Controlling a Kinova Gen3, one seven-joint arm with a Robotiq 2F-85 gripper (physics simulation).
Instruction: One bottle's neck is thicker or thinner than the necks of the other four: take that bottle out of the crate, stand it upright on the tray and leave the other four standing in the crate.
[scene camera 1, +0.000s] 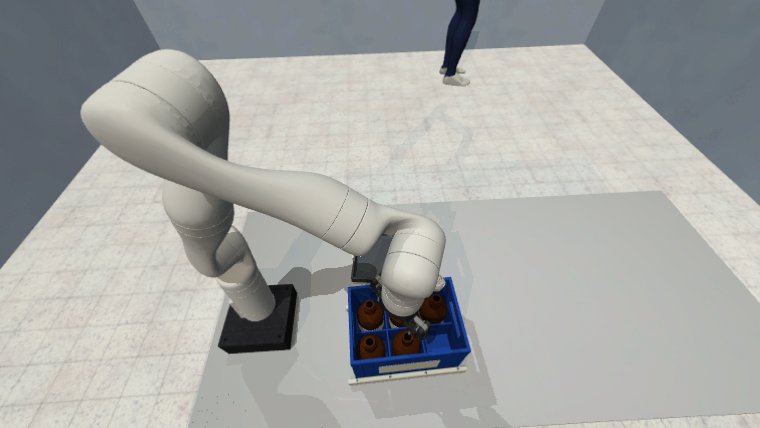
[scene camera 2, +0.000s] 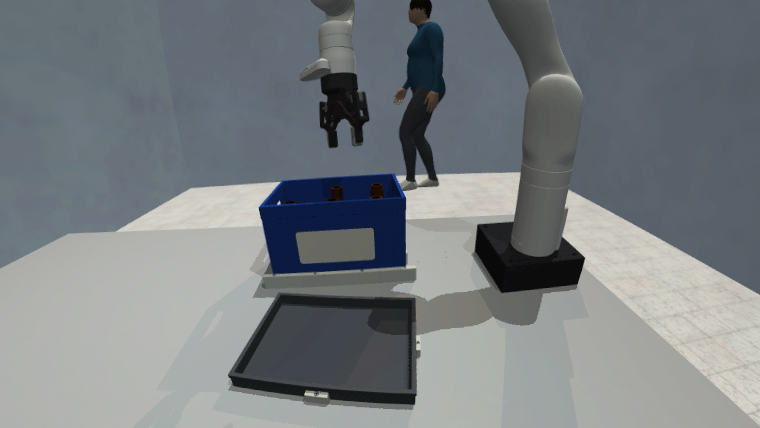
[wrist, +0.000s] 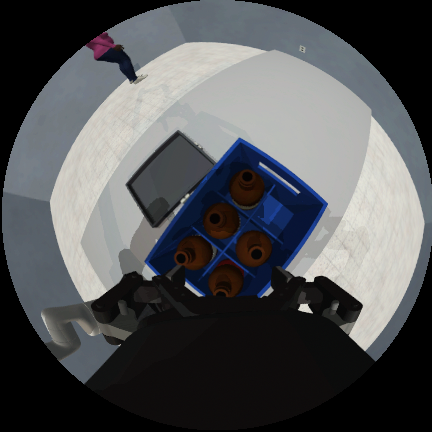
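A blue crate holds five brown bottles standing upright. The back row in scene camera 1 has a left bottle, a middle bottle, partly hidden by the gripper there, and a right bottle. The front row has a left bottle and a middle bottle; its right compartment is empty. I cannot tell whose neck differs. My gripper is open and empty, above the crate. The dark tray is empty.
The crate stands on a pale strip-edged base. The tray lies beside the crate's back long side in scene camera 1. The robot's black base is left of the crate there. A person stands beyond the grey mat.
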